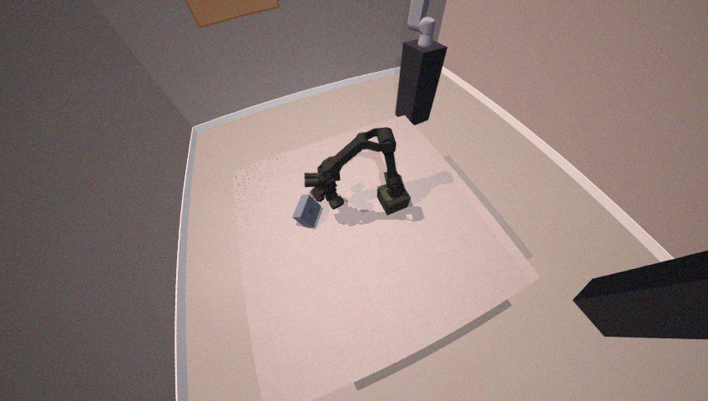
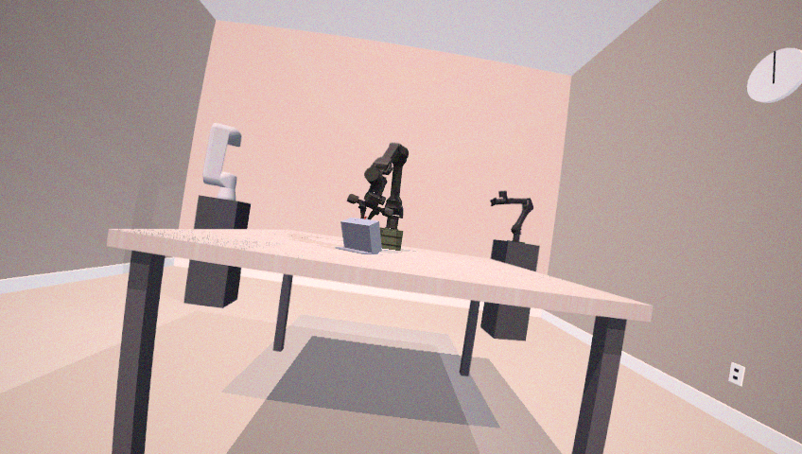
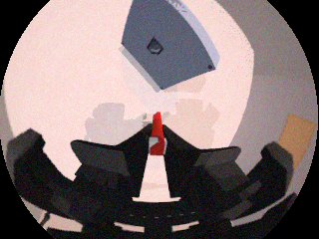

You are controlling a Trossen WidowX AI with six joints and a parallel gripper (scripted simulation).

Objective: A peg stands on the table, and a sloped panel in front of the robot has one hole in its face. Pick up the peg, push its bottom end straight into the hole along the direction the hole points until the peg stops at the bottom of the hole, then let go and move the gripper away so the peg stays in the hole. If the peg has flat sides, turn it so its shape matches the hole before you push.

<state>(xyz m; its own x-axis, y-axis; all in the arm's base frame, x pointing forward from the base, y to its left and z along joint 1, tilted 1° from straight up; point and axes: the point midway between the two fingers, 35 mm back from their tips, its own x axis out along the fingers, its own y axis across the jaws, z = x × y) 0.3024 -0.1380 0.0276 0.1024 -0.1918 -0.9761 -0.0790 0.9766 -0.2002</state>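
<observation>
Now: the sloped panel 130 mm ahead of my gripper tip and 40 mm below it. The rest, counted from my gripper tip: red peg: 20 mm above.
</observation>
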